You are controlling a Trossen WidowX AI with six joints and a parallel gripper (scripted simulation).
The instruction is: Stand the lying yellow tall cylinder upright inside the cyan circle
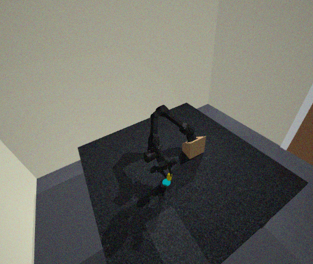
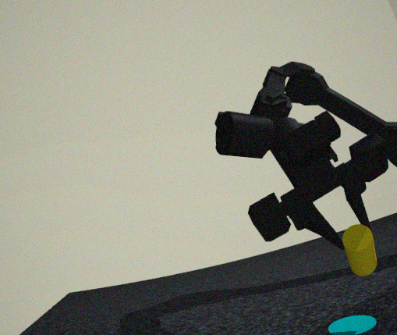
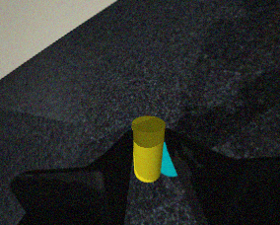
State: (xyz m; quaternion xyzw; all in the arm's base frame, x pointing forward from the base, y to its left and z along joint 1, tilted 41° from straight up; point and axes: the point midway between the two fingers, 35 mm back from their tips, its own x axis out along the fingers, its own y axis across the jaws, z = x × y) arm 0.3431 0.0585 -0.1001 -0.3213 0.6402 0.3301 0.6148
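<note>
My gripper tip is now 40 mm to the left of the cyan circle and 110 mm above it. Round my gripper tip: yellow cylinder 10 mm behind, 10 mm to the right, 20 mm below.
</note>
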